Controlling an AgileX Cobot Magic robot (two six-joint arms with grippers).
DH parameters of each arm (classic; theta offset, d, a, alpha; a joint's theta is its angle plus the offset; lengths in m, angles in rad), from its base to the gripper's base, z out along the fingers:
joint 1: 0 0.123 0 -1.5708
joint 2: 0.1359 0 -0.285 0
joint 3: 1.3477 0 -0.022 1.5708
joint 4: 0 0.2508 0 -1.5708
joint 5: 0 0 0.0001 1.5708
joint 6: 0 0.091 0 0
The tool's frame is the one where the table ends.
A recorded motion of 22 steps. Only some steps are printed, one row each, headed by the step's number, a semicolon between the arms.
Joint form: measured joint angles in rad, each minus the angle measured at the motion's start. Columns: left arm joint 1, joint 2, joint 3, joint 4, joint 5, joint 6; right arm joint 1, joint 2, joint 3, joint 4, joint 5, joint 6.
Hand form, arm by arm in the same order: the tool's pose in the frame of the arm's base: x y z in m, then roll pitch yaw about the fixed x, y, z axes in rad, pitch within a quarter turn. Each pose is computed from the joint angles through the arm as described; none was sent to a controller.
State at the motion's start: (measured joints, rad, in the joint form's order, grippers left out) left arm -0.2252 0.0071 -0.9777 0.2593 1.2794 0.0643; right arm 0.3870 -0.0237 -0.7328 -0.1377 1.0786 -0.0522
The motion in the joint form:
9: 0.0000 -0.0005 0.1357 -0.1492 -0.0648 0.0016; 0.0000 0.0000 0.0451 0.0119 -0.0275 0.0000
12: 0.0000 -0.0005 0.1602 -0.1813 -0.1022 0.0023; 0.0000 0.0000 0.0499 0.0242 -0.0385 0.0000
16: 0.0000 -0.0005 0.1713 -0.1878 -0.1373 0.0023; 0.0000 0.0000 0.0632 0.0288 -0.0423 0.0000
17: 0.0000 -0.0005 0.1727 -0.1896 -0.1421 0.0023; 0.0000 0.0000 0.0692 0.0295 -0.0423 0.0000
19: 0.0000 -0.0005 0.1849 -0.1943 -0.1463 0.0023; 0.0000 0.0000 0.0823 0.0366 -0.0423 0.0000
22: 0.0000 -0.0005 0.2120 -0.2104 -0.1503 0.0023; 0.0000 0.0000 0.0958 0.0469 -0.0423 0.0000
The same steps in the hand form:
9: -0.0579 0.0229 0.3507 2.7153 1.2531 2.5781; -0.0299 -0.0229 0.3275 -2.6293 1.2858 -2.3371
12: -0.0529 0.0188 0.3483 2.7521 1.2704 2.5854; -0.0292 -0.0215 0.3272 -2.6457 1.2945 -2.3432
16: -0.0502 0.0176 0.3489 2.7305 1.2936 2.5580; -0.0272 -0.0203 0.3242 -2.6690 1.2869 -2.3620
17: -0.0499 0.0173 0.3490 2.7291 1.2971 2.5550; -0.0262 -0.0198 0.3227 -2.6787 1.2815 -2.3708
19: -0.0477 0.0164 0.3465 2.7488 1.2905 2.5702; -0.0244 -0.0185 0.3194 -2.7114 1.2712 -2.3972
22: -0.0430 0.0140 0.3404 2.8088 1.2719 2.6154; -0.0226 -0.0169 0.3159 -2.7501 1.2610 -2.4270

